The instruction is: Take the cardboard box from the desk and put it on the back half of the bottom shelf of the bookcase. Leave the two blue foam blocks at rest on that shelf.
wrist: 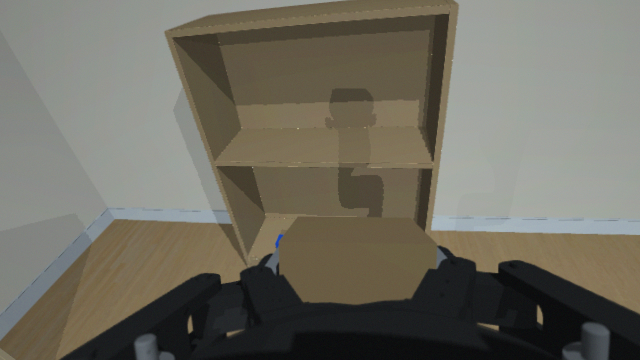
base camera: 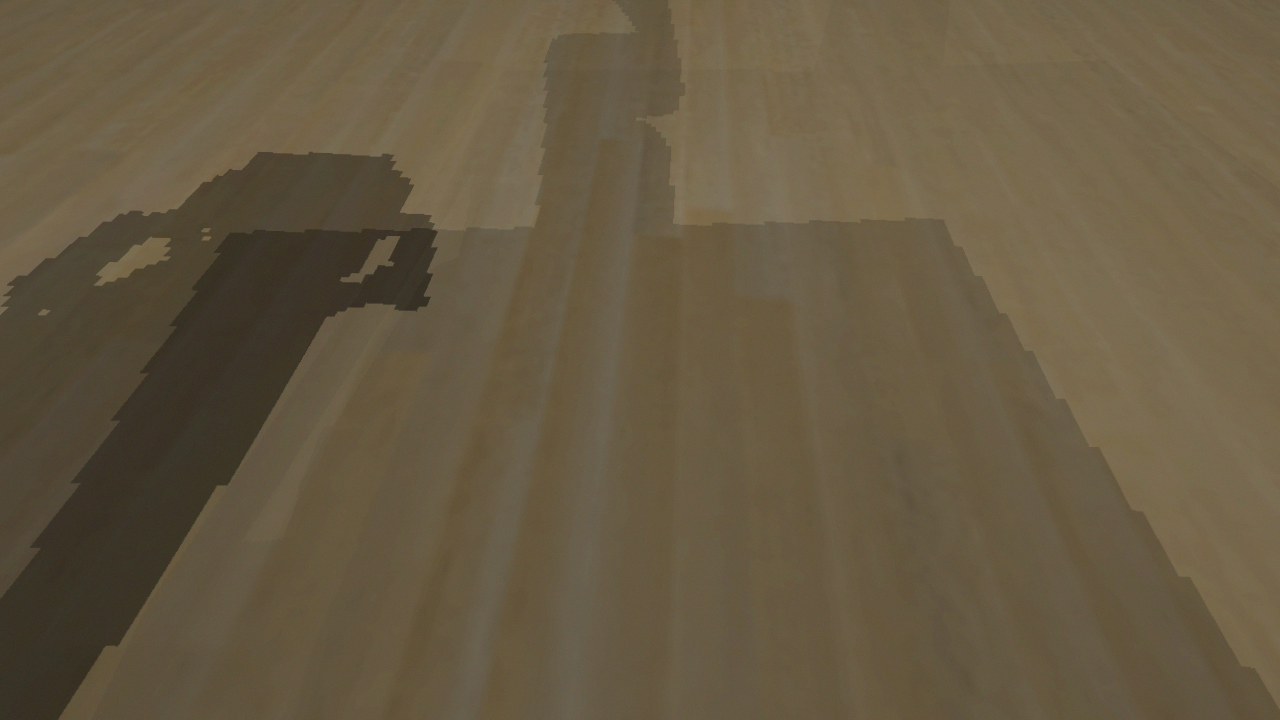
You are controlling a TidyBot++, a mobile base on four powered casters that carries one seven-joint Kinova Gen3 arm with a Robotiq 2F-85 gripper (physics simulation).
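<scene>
The brown cardboard box (wrist: 357,270) is between the fingers of my gripper (wrist: 353,259), which is shut on it, in the wrist view. The bookcase (wrist: 444,100) stands ahead against the wall, with an upper and a bottom compartment. The box covers much of the view of the bottom shelf (wrist: 262,240). A small part of one blue foam block (wrist: 279,240) shows on that shelf, just left of the box. The other blue block does not show; that part of the shelf is hidden by the box and gripper. The base camera view shows neither box nor bookcase.
The middle shelf (wrist: 300,145) of the bookcase spans above the bottom compartment. A wall (wrist: 540,100) with a pale baseboard (wrist: 530,225) runs behind it, and another wall meets it at the left. The base camera view shows wooden floor (base camera: 716,492) with shadows of the robot.
</scene>
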